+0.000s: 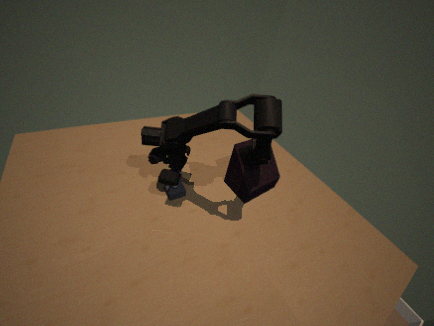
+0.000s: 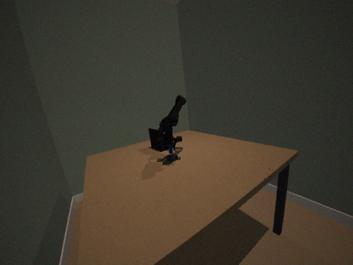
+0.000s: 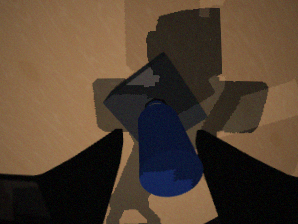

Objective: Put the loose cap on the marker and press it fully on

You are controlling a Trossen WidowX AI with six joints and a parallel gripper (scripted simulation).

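Right now my gripper tip is 1 cm below the blue cap. Also, from my gripper tip: holder block: 6 cm below.
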